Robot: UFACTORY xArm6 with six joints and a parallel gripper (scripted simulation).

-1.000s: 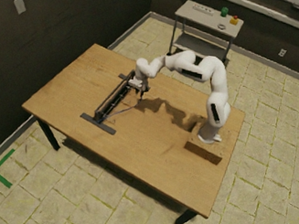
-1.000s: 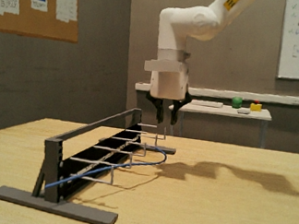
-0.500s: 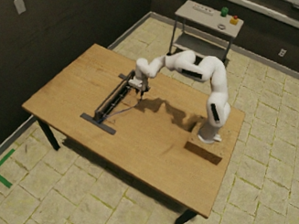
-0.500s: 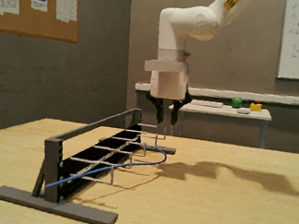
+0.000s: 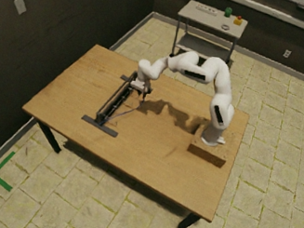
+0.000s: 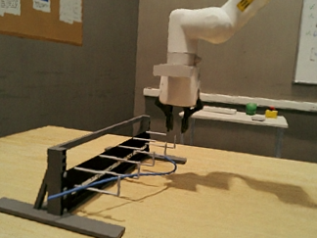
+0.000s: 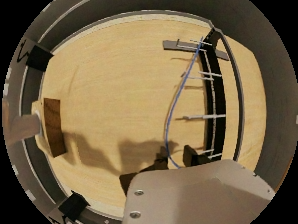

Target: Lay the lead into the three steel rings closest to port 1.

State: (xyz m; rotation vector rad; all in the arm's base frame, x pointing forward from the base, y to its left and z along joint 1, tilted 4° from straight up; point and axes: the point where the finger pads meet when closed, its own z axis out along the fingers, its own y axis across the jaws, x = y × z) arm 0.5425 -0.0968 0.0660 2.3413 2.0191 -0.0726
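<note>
My gripper is now 16 cm short of the dark free-standing rack, 3 cm to the right of it and 9 cm above it.
</note>
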